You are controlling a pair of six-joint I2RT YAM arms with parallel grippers.
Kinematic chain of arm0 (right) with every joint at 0, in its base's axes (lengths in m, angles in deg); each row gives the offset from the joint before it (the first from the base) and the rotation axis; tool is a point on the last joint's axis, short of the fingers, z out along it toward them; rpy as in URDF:
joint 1: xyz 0 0 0.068 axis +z
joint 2: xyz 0.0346 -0.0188 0.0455 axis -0.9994 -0.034 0
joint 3: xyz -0.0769 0.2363 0.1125 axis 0.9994 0.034 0
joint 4: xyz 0.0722 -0.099 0.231 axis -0.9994 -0.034 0
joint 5: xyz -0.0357 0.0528 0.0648 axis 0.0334 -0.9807 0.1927
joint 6: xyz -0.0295 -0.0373 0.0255 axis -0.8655 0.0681 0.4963
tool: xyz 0 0 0 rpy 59.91 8.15 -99.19
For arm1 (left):
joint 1: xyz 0 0 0.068 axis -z
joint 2: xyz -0.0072 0.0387 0.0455 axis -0.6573 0.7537 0
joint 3: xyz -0.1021 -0.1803 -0.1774 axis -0.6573 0.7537 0
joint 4: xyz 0.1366 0.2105 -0.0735 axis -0.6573 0.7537 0
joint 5: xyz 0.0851 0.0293 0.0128 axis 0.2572 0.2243 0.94
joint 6: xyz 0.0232 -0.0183 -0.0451 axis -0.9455 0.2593 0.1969
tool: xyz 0 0 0 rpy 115.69 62.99 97.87
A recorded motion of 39 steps. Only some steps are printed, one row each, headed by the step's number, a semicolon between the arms.
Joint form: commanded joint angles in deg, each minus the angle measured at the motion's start. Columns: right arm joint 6, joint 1, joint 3, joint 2, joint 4, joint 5; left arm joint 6, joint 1, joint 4, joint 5, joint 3, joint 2.
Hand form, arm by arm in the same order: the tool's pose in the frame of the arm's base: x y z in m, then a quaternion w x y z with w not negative. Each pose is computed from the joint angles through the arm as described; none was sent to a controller.
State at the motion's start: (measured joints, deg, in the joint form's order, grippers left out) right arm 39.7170 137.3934 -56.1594 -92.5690 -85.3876 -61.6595; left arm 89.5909 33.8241 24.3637 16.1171 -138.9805 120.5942
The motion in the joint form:
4: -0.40 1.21 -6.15 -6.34 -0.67 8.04; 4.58 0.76 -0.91 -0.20 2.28 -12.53
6: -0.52 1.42 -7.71 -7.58 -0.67 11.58; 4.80 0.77 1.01 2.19 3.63 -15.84
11: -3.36 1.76 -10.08 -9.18 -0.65 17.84; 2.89 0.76 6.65 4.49 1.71 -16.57
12: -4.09 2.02 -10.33 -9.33 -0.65 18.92; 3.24 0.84 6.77 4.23 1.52 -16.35
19: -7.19 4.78 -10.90 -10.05 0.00 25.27; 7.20 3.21 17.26 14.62 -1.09 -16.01
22: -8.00 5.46 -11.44 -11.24 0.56 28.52; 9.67 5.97 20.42 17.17 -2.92 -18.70
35: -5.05 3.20 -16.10 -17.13 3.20 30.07; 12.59 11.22 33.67 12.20 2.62 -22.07
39: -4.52 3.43 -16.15 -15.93 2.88 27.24; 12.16 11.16 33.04 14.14 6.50 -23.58
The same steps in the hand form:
4: 0.3136 0.3753 0.4168 0.49069 -0.20948 0.79922 0.27675; 0.2582 0.0071 0.3795 0.42491 -0.19438 0.74938 -0.46914
6: 0.3164 0.3781 0.4154 0.50554 -0.19405 0.80055 0.25671; 0.2434 0.0066 0.3811 0.43420 -0.20868 0.74752 -0.45731
11: 0.3196 0.3807 0.4157 0.53674 -0.18356 0.79644 0.20953; 0.2366 0.0070 0.3854 0.43081 -0.22142 0.75960 -0.43404
12: 0.3185 0.3819 0.4159 0.54162 -0.18479 0.79508 0.20089; 0.2374 0.0067 0.3855 0.42712 -0.22246 0.75971 -0.43694
19: 0.3039 0.3962 0.4146 0.56412 -0.19174 0.78687 0.16074; 0.2328 0.0021 0.3807 0.38929 -0.31722 0.77478 -0.38411
22: 0.3035 0.4027 0.4089 0.57292 -0.18564 0.78619 0.13862; 0.2163 -0.0080 0.3953 0.39144 -0.32242 0.76862 -0.38994
35: 0.3340 0.4084 0.3886 0.58359 -0.13709 0.78828 0.13870; 0.1886 -0.0288 0.3548 0.23464 -0.33678 0.82176 -0.39526
39: 0.3278 0.4064 0.3987 0.57968 -0.14686 0.78431 0.16510; 0.1847 -0.0272 0.3382 0.23351 -0.34736 0.82654 -0.37636

